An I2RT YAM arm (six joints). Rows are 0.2 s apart.
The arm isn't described. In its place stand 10 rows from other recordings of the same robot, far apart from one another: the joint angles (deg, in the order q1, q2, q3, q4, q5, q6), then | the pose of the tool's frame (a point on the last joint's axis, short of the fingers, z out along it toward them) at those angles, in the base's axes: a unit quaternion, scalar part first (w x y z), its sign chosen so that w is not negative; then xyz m.
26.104 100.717 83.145 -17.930 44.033 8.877 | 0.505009 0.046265 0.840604 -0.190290 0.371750 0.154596 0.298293
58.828 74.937 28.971 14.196 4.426 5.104 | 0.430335 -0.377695 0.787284 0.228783 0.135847 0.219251 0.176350
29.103 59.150 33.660 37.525 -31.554 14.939 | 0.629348 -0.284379 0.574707 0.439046 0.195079 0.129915 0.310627
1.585 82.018 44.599 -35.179 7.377 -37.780 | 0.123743 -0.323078 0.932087 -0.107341 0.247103 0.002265 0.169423
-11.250 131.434 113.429 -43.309 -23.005 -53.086 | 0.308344 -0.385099 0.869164 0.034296 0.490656 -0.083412 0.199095
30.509 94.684 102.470 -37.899 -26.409 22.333 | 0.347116 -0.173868 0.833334 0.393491 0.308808 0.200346 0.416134
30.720 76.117 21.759 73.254 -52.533 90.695 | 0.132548 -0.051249 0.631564 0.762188 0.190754 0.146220 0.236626
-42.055 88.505 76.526 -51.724 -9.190 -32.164 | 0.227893 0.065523 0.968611 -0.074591 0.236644 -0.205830 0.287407
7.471 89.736 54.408 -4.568 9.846 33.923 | 0.422128 0.241879 0.870327 0.076377 0.334977 0.037789 0.214817
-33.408 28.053 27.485 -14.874 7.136 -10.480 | 0.542220 0.194782 0.770818 -0.271841 0.112743 -0.079660 0.266117
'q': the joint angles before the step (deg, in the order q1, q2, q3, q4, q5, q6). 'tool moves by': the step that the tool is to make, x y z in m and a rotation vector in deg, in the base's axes. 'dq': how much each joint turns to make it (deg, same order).
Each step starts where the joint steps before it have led.
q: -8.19 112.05 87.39 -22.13 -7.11 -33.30
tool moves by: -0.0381 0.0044 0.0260 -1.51 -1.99 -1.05
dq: -0.01 -9.80 -7.52 -0.10 1.59 -0.10
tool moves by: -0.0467 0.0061 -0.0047 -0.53 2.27 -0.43
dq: -0.01 -9.40 -11.11 -0.49 0.90 -0.29
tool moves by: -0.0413 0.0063 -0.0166 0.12 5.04 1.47
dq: 0.01 -7.02 -9.30 -2.85 -0.50 -1.51
